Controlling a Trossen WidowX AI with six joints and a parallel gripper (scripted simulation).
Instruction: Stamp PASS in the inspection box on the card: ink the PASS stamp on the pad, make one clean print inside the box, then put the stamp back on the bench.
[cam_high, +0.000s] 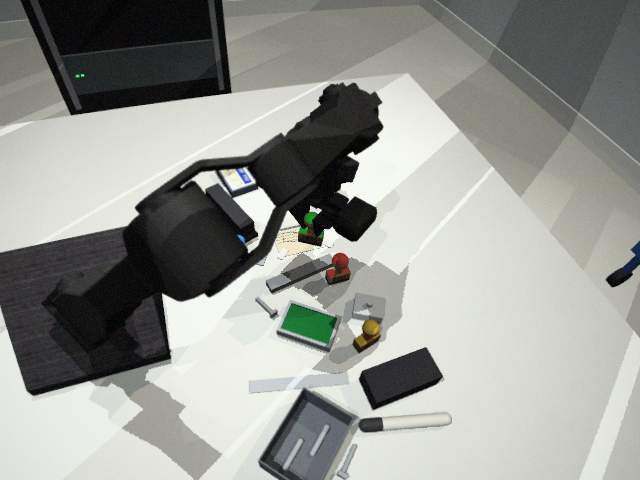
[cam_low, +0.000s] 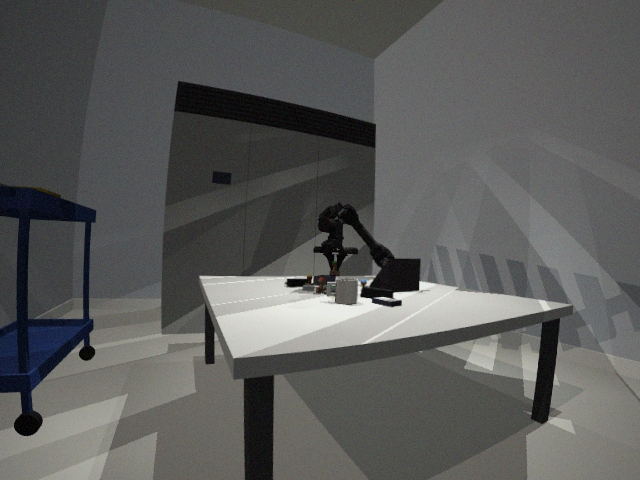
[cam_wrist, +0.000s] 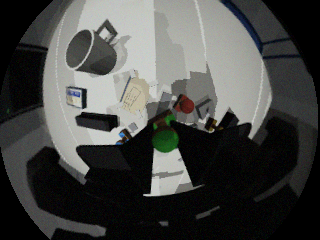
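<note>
Right now my gripper tip is 100 mm above the card and 70 mm to the right of it. From my gripper tip the other things lie so: green-knobbed stamp right at my gripper tip; grey bar 90 mm below, 20 mm behind, 10 mm to the right; red stamp 80 mm below, 40 mm to the right, 40 mm ahead.
</note>
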